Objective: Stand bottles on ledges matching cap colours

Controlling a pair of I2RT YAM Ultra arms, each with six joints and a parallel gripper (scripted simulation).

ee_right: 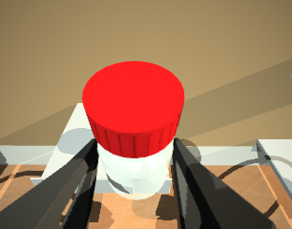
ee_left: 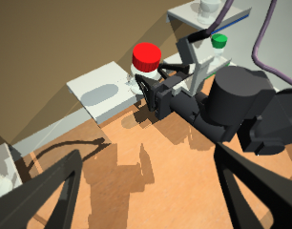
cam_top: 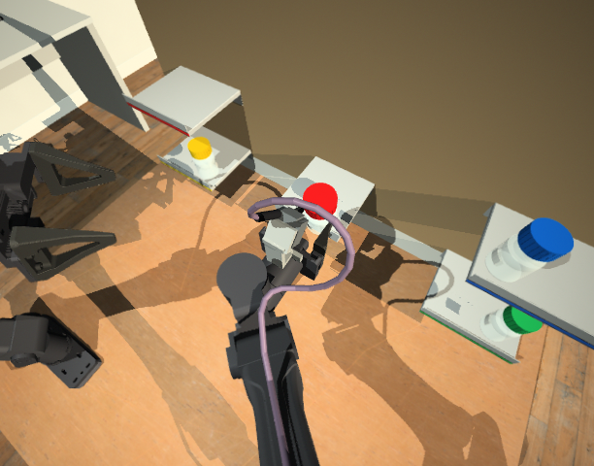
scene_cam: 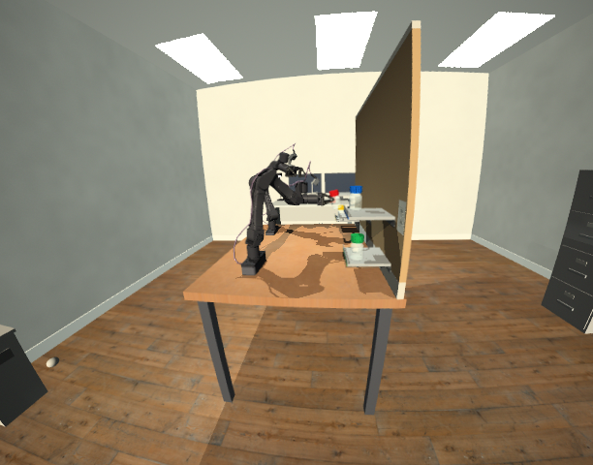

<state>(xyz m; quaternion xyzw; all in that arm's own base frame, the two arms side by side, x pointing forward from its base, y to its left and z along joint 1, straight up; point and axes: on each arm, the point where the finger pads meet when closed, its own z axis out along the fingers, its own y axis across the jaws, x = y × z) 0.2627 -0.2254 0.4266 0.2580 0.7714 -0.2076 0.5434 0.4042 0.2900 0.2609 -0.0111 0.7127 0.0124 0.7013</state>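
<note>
My right gripper is now 6 cm short of the blue-capped bottle, 30 cm to the left of it and 3 cm below it. The rest, counted from my right hand: yellow-capped bottle 12 cm ahead, 38 cm to the left, 16 cm below; red-capped bottle 2 cm ahead, 1 cm below; brown wall 23 cm ahead, 2 cm to the left, 15 cm above.
</note>
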